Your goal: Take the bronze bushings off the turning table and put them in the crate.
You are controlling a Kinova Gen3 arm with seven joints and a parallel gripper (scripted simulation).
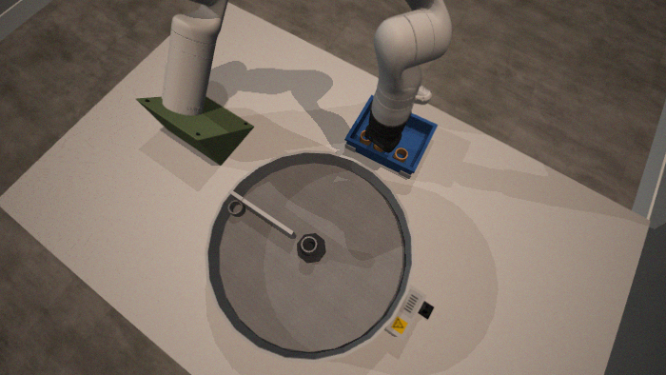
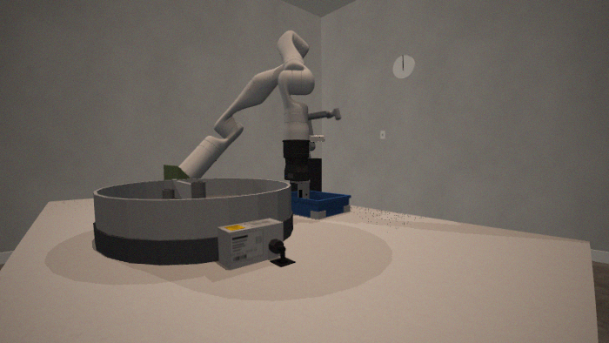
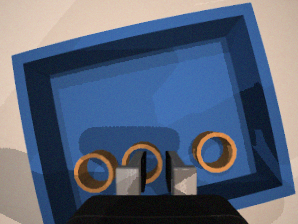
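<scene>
Now: hand 3 cm to the right of the blue crate and 3 cm above it. Also, from my hand: round turning table: 4 cm ahead, 31 cm to the right.
</scene>
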